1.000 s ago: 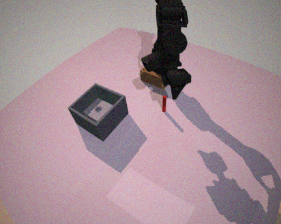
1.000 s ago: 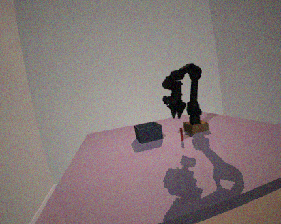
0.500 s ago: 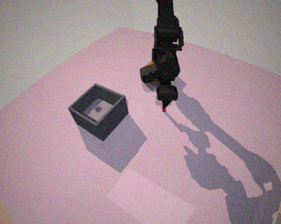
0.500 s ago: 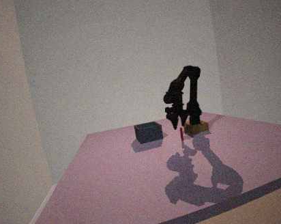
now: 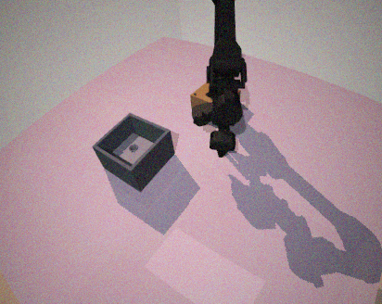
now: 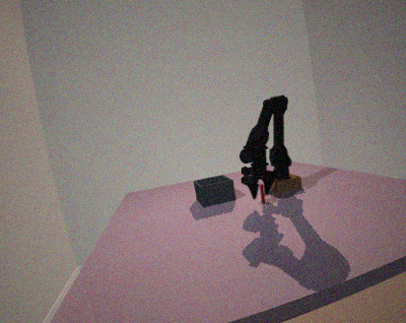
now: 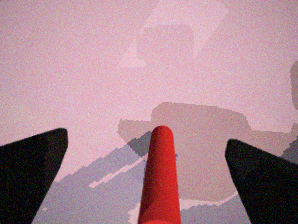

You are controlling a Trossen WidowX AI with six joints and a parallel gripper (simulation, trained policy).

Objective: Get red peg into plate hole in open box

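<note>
My gripper tip is 190 mm short of the grey plate, 160 mm to the left of it and 20 mm below it. From my gripper tip the other things lie so: red peg 10 mm behind, 10 mm above; then dark box 190 mm ahead, 160 mm to the right.
</note>
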